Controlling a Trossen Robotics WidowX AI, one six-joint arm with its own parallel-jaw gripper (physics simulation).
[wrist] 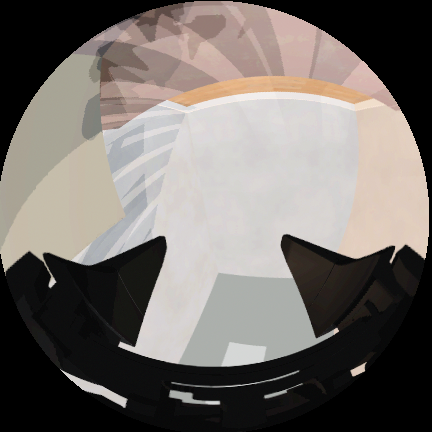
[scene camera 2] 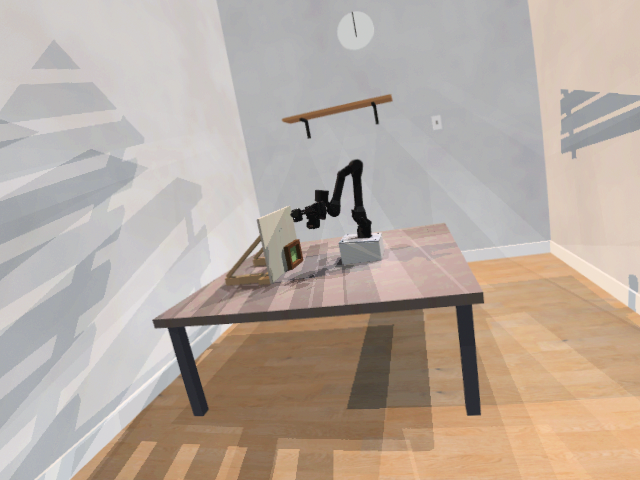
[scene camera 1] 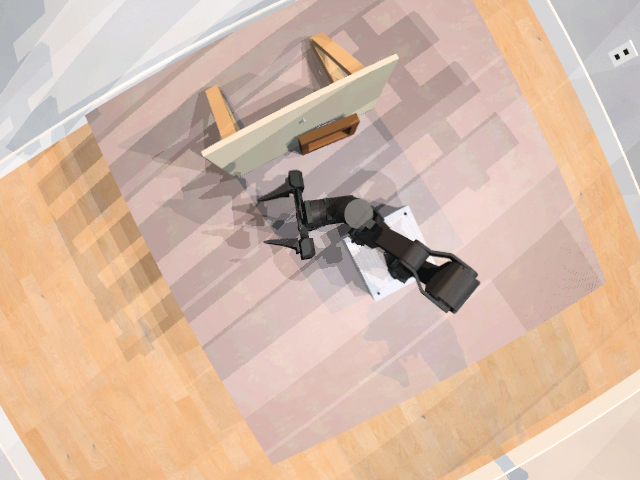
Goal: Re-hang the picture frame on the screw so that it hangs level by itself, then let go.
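Where they show: gripper, fingertip midpoint: point(wrist: 224, 241) point(scene camera 2: 298, 212) point(scene camera 1: 260, 221); arm's base, origin of the base link: point(scene camera 2: 365, 236) point(scene camera 1: 397, 259).
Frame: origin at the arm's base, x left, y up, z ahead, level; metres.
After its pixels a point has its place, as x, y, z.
The brown picture frame point(scene camera 1: 310, 139) @(0.125, 0.022, 0.381) point(scene camera 2: 288, 258) @(0.152, -0.042, 0.383) is at the front of the pale upright board point(scene camera 1: 253, 139) @(0.257, 0.151, 0.390) point(scene camera 2: 268, 232) @(0.288, 0.129, 0.385), low down, with a green picture inside. A thin pale line shows behind its top edge in scene camera 1. A small screw point(scene camera 1: 302, 120) @(0.133, 0.116, 0.406) sticks out of the board above and to the left of the frame there. Whether the frame rests on the table or hangs by something is hard to tell. My gripper point(scene camera 1: 262, 221) @(0.293, 0.203, 0.205) point(scene camera 2: 303, 220) @(0.293, 0.203, 0.205) point(wrist: 224, 241) @(0.293, 0.203, 0.205) is open and empty, raised in front of the board and apart from the frame. The frame does not show in the wrist view.
Wooden braces point(scene camera 1: 221, 111) @(0.324, 0.043, 0.523) point(scene camera 1: 336, 54) @(-0.012, 0.044, 0.574) stand behind the board. The arm's white base box point(scene camera 1: 372, 273) @(0.077, 0.001, -0.014) point(scene camera 2: 360, 252) @(0.108, -0.053, 0.002) stands on the pinkish table point(scene camera 1: 289, 361) @(0.395, -0.105, -0.217) point(scene camera 2: 413, 279) @(0.407, -0.105, -0.295). The board's side fills the left of the wrist view. A wooden wall shelf point(scene camera 2: 336, 109) is in the background.
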